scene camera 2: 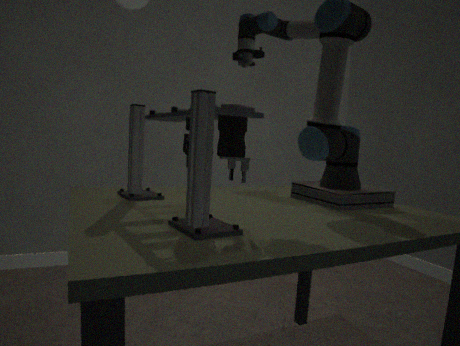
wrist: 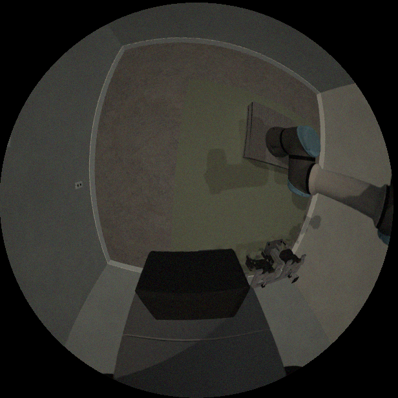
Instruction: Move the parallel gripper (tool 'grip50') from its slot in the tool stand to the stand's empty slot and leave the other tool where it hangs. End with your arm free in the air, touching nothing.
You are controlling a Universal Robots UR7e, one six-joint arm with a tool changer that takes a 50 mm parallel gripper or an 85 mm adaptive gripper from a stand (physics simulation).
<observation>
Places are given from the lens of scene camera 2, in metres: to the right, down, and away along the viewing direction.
parallel gripper (scene camera 2: pixel 231 145): 0.00, -0.07, 0.81
</observation>
